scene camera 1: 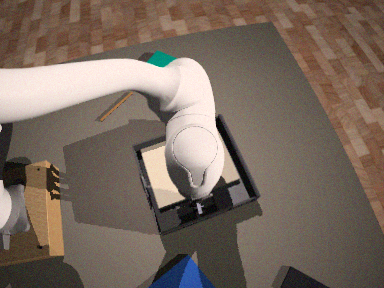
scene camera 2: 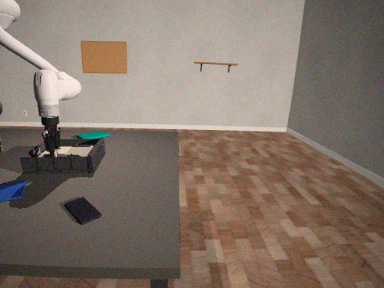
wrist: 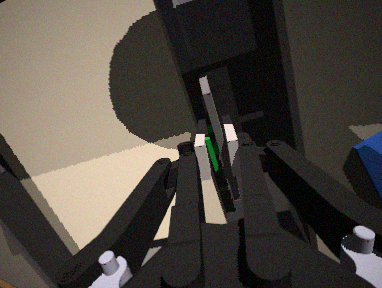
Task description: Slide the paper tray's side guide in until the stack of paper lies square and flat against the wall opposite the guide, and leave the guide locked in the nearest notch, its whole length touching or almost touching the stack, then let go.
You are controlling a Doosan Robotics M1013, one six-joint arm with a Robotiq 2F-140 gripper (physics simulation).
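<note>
The dark paper tray stands on the table. A cream paper stack lies in it, partly hidden by the arm in scene camera 1. The dark side guide runs along the stack's near edge and looks close to it; whether its whole length touches is hidden. My gripper points down into the tray, shut on the guide's latch, with a green tab and a grey strip between the pale pads. The notch and the stack's far edge cannot be judged.
A blue object and a black slab lie in front of the tray. A wooden block stands left. A teal object and a thin wooden stick lie behind.
</note>
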